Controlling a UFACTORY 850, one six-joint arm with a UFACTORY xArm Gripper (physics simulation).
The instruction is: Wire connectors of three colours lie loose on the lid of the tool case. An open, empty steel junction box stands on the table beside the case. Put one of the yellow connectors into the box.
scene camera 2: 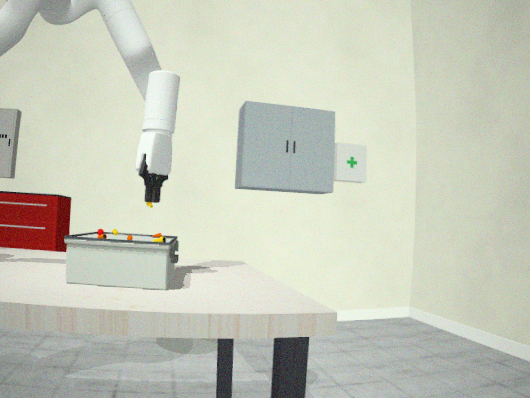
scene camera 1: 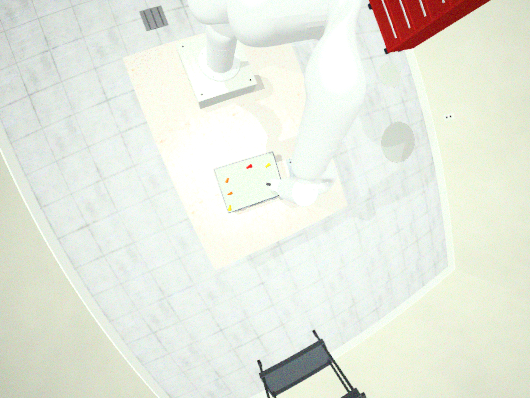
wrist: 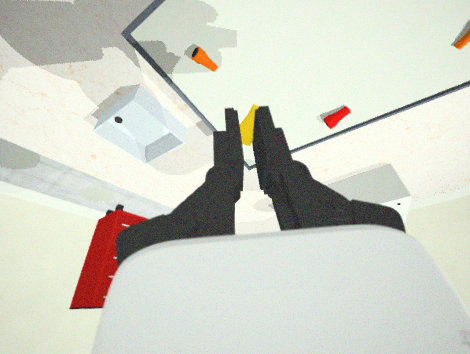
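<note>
My gripper (scene camera 1: 269, 184) (scene camera 2: 152, 200) (wrist: 245, 126) is shut on a yellow connector (scene camera 2: 149, 204) (wrist: 248, 129), held well above the tool case (scene camera 2: 117, 265). Two other yellow connectors lie on the lid (scene camera 1: 250, 192) (wrist: 325, 50): one (scene camera 1: 268, 165) (scene camera 2: 115, 232) near a corner, the other (scene camera 1: 230, 208) (scene camera 2: 159, 240) at another corner. A red connector (scene camera 1: 249, 166) (scene camera 2: 100, 231) (wrist: 337, 117) and several orange connectors, one of them here (wrist: 205, 58), lie there too. The open steel junction box (wrist: 140, 125) stands beside the case, left of my fingers in the wrist view; the arm mostly hides it in scene camera 1.
The case and the box stand on the pale table (scene camera 1: 225, 240) (scene camera 2: 250, 292). The arm's base plate (scene camera 1: 225, 92) (wrist: 370, 185) is on the same table. A red drawer cabinet (scene camera 1: 425, 35) (scene camera 2: 30, 220) (wrist: 97, 260) and a grey wall cabinet (scene camera 2: 287, 165) are in the background.
</note>
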